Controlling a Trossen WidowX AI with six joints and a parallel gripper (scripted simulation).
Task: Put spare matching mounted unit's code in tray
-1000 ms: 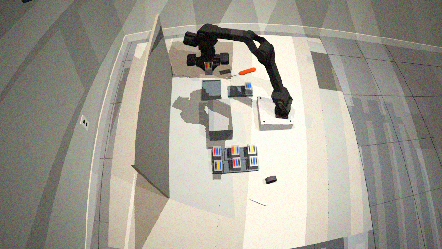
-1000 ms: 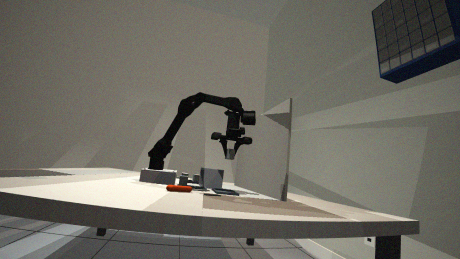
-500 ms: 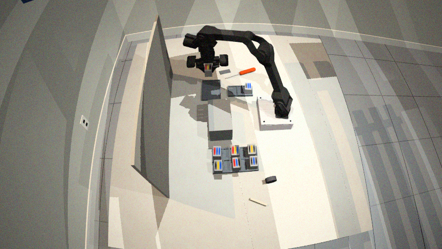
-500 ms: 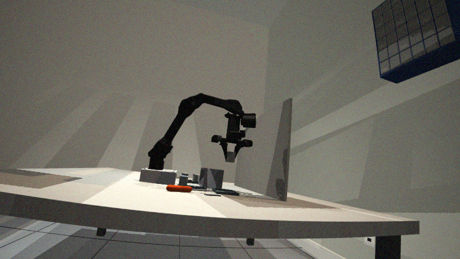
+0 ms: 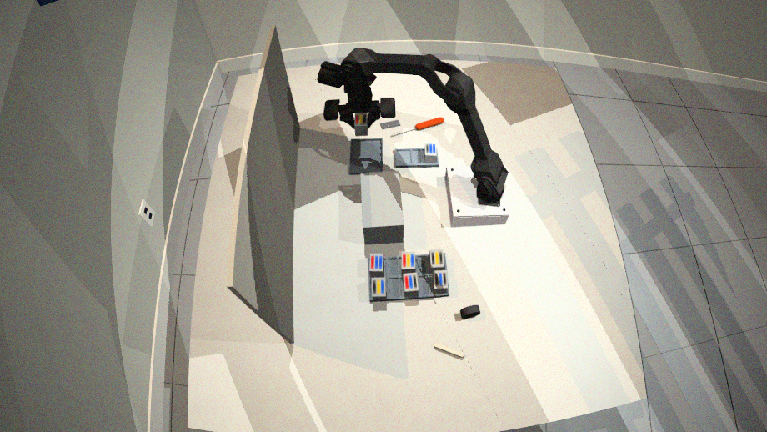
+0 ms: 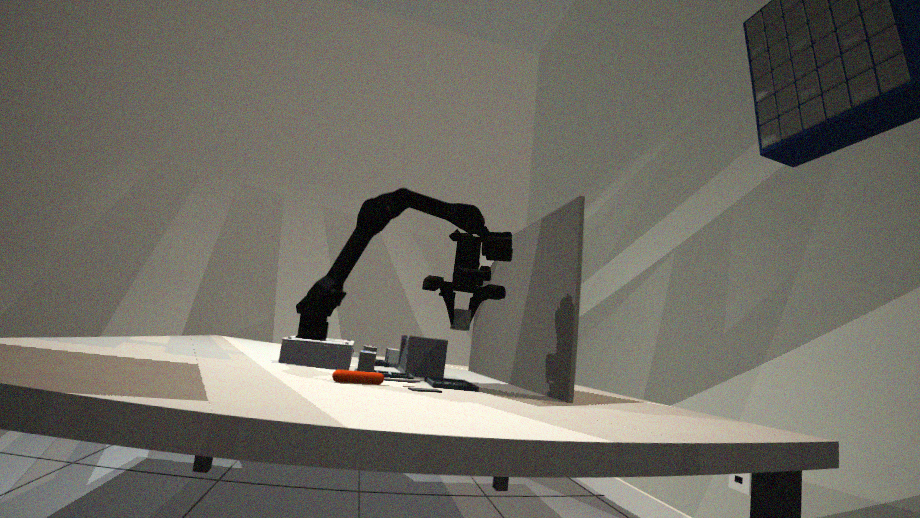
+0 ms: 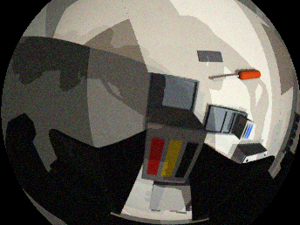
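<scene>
My gripper tip is now 1 cm past the dark grey tray and 13 cm above it. Round my gripper tip: grey block 8 cm behind, 21 cm to the left, 8 cm below; then black tape roll 33 cm behind, 46 cm to the left, 11 cm below; then upright panel 17 cm ahead, 24 cm to the left, 9 cm above.
</scene>
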